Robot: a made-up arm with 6 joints. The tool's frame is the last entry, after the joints.
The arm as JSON. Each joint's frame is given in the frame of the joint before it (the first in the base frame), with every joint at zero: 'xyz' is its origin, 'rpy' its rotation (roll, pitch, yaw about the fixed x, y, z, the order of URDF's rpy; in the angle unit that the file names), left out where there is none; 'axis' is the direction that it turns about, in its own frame. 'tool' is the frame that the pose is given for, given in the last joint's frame.
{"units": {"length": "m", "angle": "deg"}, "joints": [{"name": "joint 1", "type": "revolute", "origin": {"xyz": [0.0, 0.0, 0.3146]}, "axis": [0.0, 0.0, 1.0]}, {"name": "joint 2", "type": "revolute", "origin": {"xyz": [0.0, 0.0, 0.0]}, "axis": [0.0, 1.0, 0.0]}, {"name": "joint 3", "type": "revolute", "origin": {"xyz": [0.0, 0.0, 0.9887]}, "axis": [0.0, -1.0, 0.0]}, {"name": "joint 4", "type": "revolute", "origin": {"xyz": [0.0, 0.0, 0.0]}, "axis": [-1.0, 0.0, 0.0]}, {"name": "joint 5", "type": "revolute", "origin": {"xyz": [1.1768, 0.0, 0.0]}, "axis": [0.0, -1.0, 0.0]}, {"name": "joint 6", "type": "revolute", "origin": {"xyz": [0.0, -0.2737, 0.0]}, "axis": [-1.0, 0.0, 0.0]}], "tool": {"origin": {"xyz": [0.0, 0.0, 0.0]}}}
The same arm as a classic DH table. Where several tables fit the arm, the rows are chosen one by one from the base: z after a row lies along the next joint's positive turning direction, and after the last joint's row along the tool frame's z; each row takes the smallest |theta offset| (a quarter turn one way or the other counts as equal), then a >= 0, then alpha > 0; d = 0 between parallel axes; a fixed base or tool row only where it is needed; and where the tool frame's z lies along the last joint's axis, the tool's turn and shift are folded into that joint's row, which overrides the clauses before.
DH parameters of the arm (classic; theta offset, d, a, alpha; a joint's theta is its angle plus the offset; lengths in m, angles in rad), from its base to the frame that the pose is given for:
joint 1: 0 0.3146 0 -1.5708
joint 2: -1.5708 0 0.9887 3.1416
joint 3: 0 0 0 -1.5708
joint 4: 0 -1.1768 0 1.5708
joint 5: 0 0.2737 0 -1.5708
joint 6: 1.5708 0 0 1.5708
tool (fixed): -1.5708 0 0 0

